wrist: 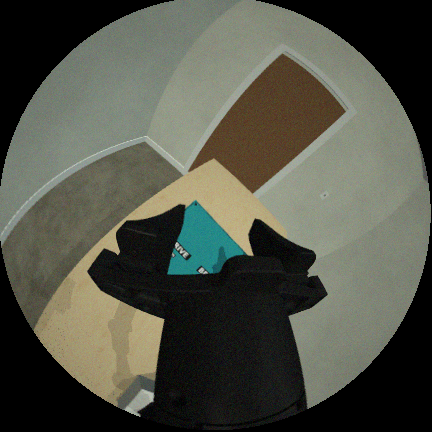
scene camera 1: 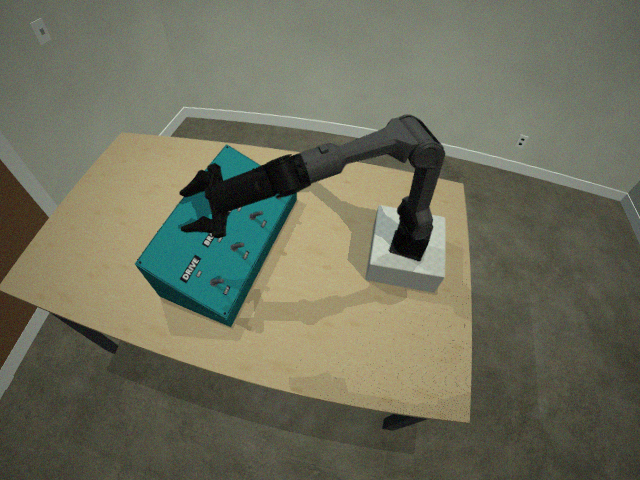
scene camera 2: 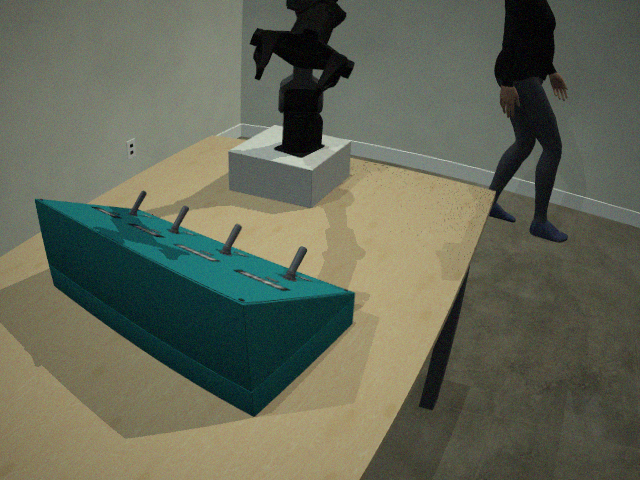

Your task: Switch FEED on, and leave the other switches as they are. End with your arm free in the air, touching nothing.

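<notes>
The teal switch panel (scene camera 1: 170, 242) (scene camera 2: 155, 281) (wrist: 200, 230) stands on the table, with several toggle levers in a row. The DRIVE lever (scene camera 1: 217, 281) (scene camera 2: 296, 263) is at one end, and the lever beside it (scene camera 1: 237, 246) (scene camera 2: 231, 238) has a partly covered label starting with BR. Two further levers (scene camera 2: 179, 219) (scene camera 2: 138, 203) stand farther along. In scene view 2 all lean alike, toward the arm's base. No FEED label is readable, so which lever is FEED cannot be told. My gripper (scene camera 1: 181, 211) (scene camera 2: 288, 84) (wrist: 218, 220) is open and empty, in the air above the panel, touching nothing.
The arm's base stands on a pale block (scene camera 1: 403, 279) (scene camera 2: 268, 178) on the wooden table (scene camera 1: 330, 330) (scene camera 2: 413, 206). A person (scene camera 2: 532, 108) stands beyond the table in scene view 2. A brown door (wrist: 265, 120) shows in the wrist view.
</notes>
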